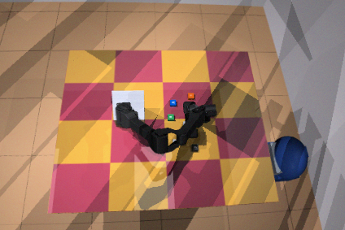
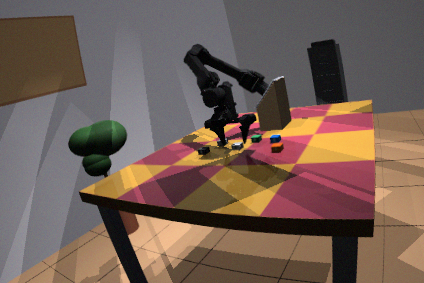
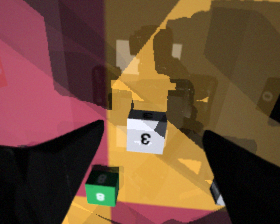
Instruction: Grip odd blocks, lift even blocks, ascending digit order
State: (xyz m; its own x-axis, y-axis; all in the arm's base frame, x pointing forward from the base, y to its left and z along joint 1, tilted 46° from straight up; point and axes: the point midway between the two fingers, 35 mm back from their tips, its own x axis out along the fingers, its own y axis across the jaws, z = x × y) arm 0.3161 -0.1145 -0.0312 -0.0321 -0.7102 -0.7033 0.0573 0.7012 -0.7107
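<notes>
Now: the white block 10 mm behind my gripper tip, 10 mm to the left of it and 10 mm below it. The rest, counted from my gripper tip: black block (20 mm ahead, 120 mm to the right, 10 mm below); green block (90 mm behind, 50 mm to the left, 10 mm below); grey block (70 mm behind, 90 mm to the right, 10 mm below).
</notes>
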